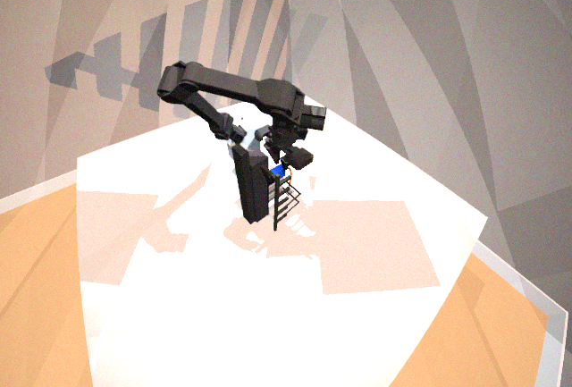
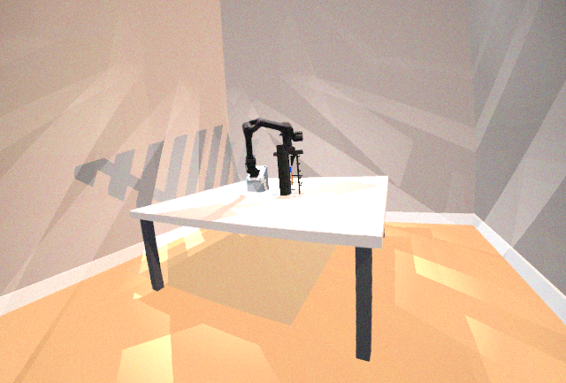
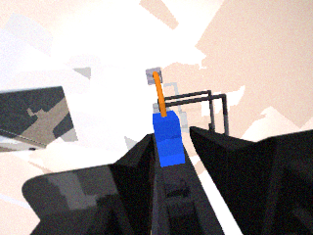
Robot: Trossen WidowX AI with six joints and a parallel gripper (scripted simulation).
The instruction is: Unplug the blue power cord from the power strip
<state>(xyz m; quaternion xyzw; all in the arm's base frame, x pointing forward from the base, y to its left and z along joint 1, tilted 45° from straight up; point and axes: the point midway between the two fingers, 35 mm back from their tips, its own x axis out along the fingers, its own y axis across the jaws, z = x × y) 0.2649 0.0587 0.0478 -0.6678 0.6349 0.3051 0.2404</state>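
Right now my gripper tip is 3 cm to the left of the blue plug and 1 cm above it.
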